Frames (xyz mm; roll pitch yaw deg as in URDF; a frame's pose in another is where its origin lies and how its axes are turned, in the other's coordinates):
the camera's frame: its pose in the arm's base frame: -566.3 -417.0 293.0 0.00 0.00 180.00
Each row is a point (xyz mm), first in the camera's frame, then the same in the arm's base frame.
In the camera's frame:
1: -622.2 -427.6 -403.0
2: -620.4 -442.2 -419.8
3: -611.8 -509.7 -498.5
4: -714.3 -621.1 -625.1
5: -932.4 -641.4 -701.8
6: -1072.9 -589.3 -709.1
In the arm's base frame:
1: 55.9 10.6 -110.0
2: 54.1 25.2 -126.8
3: 45.5 92.7 -205.5
4: 148.0 204.1 -332.1
5: 366.1 224.4 -408.8
6: 506.6 172.3 -416.1

